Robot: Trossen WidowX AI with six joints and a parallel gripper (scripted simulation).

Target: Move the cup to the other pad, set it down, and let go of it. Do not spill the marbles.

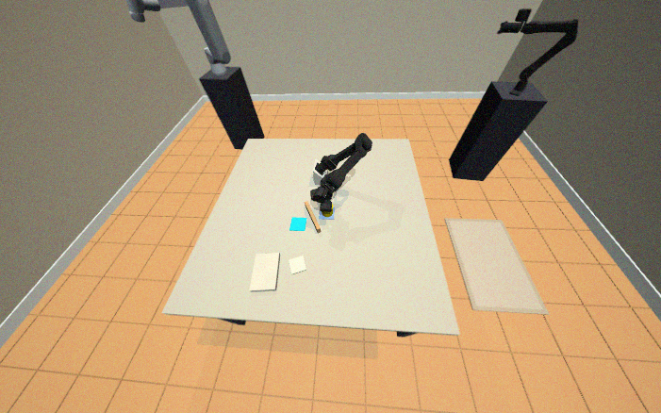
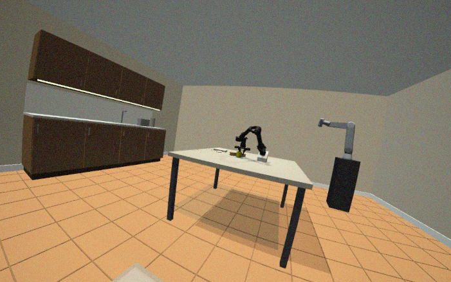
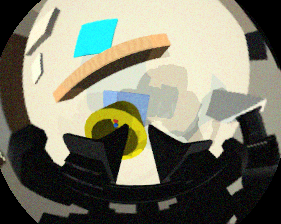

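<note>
Right now the light blue pad is 30 mm ahead of my gripper tip and 40 mm below it. From my gripper tip the other things lie so: wooden bar 80 mm ahead, 70 mm to the right, 20 mm below; then yellow cup 20 mm ahead.
</note>
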